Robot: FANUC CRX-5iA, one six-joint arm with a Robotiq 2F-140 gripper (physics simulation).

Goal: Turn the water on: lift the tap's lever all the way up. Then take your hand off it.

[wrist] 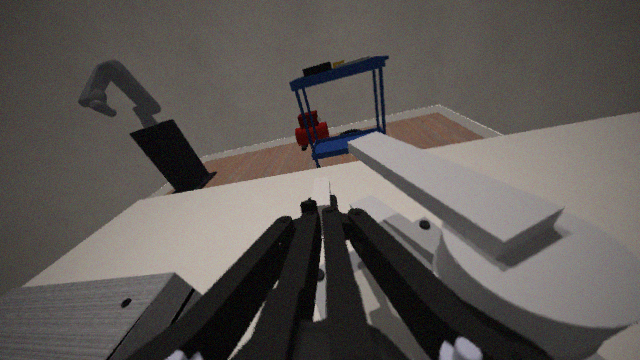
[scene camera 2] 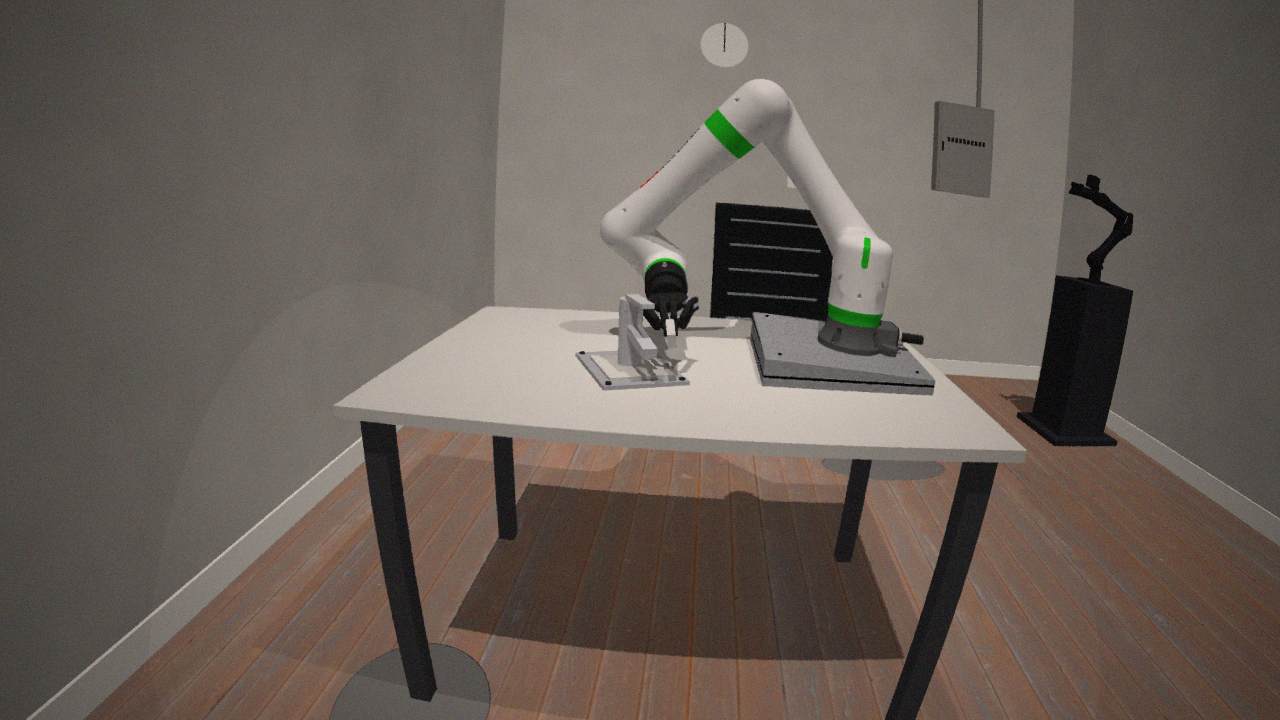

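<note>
Gripper (scene camera 2: pixel 671 341), (wrist: pixel 323 189): visible. Base plate (scene camera 2: pixel 584 357): visible. A grey tap (wrist: pixel 556 279) is likewise visible.
</note>
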